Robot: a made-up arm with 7 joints. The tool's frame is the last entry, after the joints. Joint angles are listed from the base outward. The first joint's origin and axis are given. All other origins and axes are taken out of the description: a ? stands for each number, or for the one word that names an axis. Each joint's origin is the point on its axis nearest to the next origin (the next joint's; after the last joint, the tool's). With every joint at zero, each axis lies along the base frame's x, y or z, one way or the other. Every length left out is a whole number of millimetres.
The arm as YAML. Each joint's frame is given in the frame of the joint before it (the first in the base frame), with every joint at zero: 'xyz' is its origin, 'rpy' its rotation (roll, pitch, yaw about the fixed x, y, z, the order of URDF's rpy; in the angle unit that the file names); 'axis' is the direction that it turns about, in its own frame. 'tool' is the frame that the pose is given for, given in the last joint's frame.
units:
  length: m
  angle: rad
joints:
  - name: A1
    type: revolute
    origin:
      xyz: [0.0, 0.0, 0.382]
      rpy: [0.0, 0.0, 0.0]
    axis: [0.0, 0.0, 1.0]
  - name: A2
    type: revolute
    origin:
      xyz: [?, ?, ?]
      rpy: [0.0, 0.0, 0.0]
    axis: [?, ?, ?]
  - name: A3
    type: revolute
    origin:
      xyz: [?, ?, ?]
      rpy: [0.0, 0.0, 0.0]
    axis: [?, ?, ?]
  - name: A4
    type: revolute
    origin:
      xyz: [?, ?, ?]
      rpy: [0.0, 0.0, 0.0]
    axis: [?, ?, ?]
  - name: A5
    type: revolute
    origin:
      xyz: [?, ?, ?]
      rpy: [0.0, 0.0, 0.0]
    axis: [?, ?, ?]
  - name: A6
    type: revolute
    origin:
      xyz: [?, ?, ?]
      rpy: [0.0, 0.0, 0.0]
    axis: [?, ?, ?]
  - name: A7
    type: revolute
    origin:
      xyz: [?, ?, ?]
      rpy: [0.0, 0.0, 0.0]
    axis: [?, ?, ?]
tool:
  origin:
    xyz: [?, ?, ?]
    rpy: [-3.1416, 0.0, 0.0]
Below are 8 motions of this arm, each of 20 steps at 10 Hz.
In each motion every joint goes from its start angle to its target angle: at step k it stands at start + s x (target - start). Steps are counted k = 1, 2, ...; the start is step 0. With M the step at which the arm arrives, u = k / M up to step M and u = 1 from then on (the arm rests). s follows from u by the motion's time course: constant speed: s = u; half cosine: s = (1 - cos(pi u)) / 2; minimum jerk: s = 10 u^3 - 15 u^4 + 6 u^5.
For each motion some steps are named. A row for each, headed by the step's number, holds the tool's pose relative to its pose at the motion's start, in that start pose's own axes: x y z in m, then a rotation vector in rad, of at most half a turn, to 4 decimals.
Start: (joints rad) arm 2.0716 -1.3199 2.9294 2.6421 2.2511 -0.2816 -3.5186
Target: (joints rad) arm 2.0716 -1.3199 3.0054 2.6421 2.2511 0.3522 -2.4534
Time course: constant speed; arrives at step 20
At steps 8, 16, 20:
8: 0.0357 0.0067 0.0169 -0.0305 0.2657 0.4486
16: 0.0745 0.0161 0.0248 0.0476 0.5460 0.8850
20: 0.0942 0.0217 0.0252 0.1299 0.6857 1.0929

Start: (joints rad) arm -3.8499 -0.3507 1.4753 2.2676 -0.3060 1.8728 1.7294
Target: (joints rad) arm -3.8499 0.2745 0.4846 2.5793 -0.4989 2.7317 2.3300
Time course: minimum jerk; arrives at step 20
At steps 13, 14, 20:
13: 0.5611 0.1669 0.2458 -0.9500 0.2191 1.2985
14: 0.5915 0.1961 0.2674 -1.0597 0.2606 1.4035
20: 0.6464 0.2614 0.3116 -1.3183 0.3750 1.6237

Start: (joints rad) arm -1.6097 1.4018 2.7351 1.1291 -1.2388 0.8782 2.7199
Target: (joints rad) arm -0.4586 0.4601 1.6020 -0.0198 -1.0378 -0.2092 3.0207
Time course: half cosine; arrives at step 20
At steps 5, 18, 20:
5: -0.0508 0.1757 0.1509 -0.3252 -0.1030 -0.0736
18: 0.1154 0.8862 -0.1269 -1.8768 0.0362 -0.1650
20: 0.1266 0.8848 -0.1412 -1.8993 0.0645 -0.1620

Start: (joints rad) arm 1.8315 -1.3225 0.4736 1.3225 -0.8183 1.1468 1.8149
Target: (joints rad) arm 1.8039 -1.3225 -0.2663 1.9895 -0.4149 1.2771 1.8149
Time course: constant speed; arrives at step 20
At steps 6, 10, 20:
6: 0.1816 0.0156 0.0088 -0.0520 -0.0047 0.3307
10: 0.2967 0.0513 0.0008 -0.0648 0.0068 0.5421
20: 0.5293 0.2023 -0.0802 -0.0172 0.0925 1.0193

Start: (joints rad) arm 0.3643 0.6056 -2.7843 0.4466 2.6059 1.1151 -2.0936
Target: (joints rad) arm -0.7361 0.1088 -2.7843 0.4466 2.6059 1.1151 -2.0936
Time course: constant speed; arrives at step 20
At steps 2, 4, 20:
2: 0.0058 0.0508 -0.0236 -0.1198 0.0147 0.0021
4: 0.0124 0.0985 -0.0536 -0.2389 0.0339 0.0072
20: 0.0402 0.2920 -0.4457 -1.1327 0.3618 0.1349

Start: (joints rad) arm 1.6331 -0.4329 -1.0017 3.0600 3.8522 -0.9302 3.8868
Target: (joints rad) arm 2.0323 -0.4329 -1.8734 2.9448 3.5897 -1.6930 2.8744
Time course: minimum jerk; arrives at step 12
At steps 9, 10, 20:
9: 0.0710 0.2169 -0.0440 -0.9682 -0.5864 -0.8082
10: 0.0742 0.2276 -0.0496 -1.0244 -0.6669 -0.8351
20: 0.0758 0.2328 -0.0525 -1.0520 -0.7104 -0.8467

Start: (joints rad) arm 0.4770 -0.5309 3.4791 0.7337 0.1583 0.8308 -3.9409
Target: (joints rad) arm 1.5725 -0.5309 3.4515 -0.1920 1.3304 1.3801 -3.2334
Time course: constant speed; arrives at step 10
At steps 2, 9, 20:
2: 0.0311 0.1148 0.1251 -0.2162 0.2486 0.1824
9: 0.4122 0.3096 0.2749 -0.1908 1.1340 1.2190
20: 0.4673 0.3074 0.2572 -0.1010 1.1891 1.4010

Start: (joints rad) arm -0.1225 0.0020 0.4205 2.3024 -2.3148 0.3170 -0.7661
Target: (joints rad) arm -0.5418 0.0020 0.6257 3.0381 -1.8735 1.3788 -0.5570
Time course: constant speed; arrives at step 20
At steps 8, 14, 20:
8: -0.2242 -0.0595 0.0089 0.3394 -0.5637 0.2788
14: -0.3750 -0.1028 -0.0511 0.5507 -0.9644 0.5264
20: -0.4893 -0.1367 -0.1535 0.7294 -1.3288 0.8104

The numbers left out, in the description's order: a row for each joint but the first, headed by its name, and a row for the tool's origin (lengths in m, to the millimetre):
A2: xyz 0.0 0.0 0.0, axis 0.0 1.0 0.0
A3: xyz 0.0 0.0 0.414, axis 0.0 0.0 1.0
A4: xyz 0.057 0.0 0.0, axis 0.0 -1.0 0.0
A5: xyz 0.111 0.0 -0.49, axis 0.0 0.0 -1.0
A6: xyz 0.0 0.0 0.0, axis 0.0 1.0 0.0
A7: xyz 0.084 0.0 -0.108, axis 0.0 0.0 -1.0
tool: xyz 0.0 0.0 0.0

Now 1 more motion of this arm.
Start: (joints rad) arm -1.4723 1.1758 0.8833 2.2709 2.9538 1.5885 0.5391
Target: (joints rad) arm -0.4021 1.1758 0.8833 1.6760 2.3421 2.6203 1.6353
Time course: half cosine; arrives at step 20
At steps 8, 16, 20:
8: 0.1868 0.2787 -0.2927 -0.1525 0.1771 0.7944
16: 0.0387 0.7653 -0.7209 -0.0810 0.2498 2.3111
20: -0.0321 0.8277 -0.7716 -0.0175 0.2041 2.5796

